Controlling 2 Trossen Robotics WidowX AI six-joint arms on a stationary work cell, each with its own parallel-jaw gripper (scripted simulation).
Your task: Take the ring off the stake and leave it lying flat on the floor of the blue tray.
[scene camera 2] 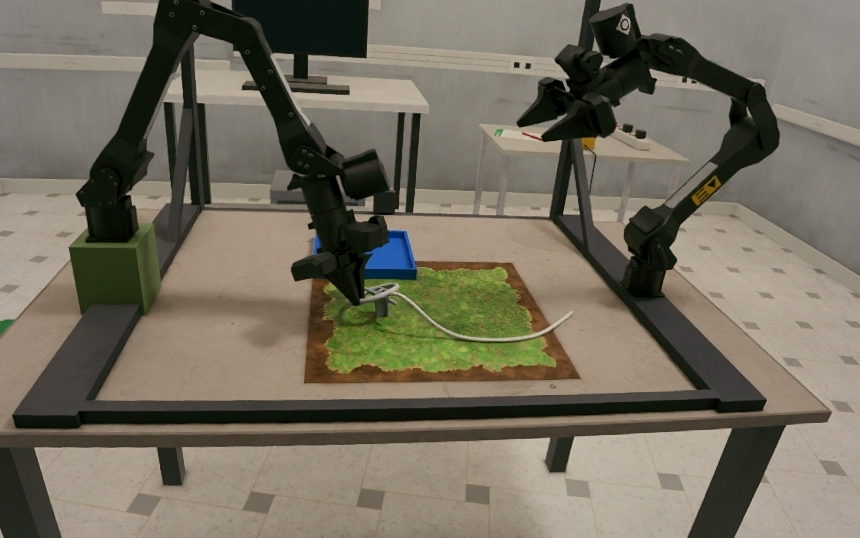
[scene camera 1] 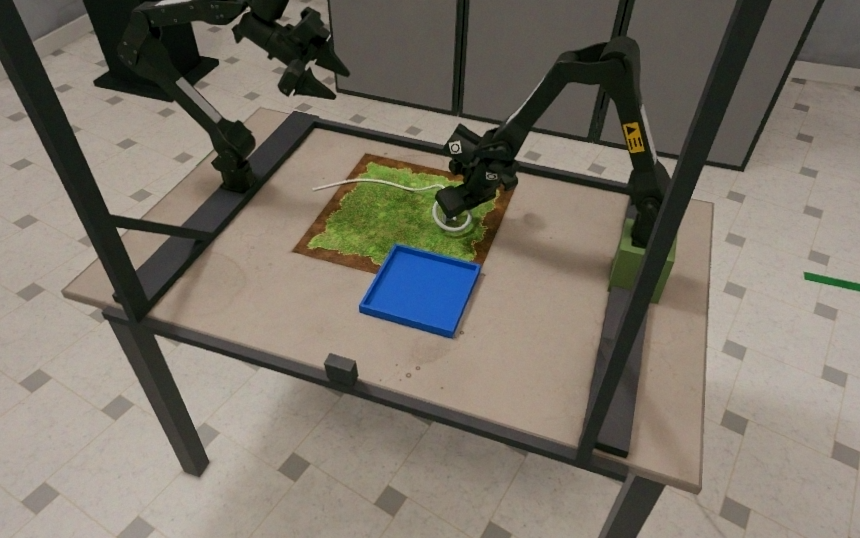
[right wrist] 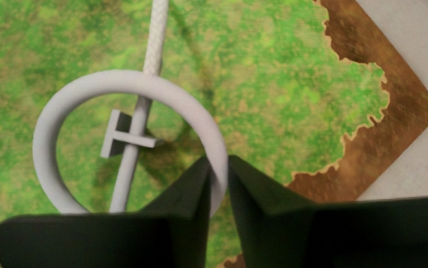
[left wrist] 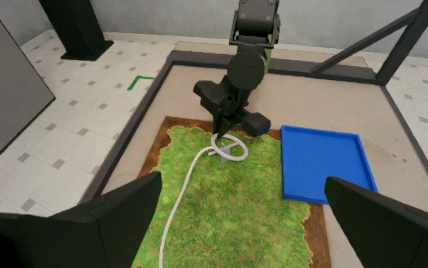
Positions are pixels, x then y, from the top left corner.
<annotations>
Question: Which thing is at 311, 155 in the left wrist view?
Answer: A blue tray.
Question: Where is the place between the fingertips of my left gripper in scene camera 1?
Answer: At 342, 86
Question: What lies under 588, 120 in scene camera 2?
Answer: My left gripper.
</annotations>
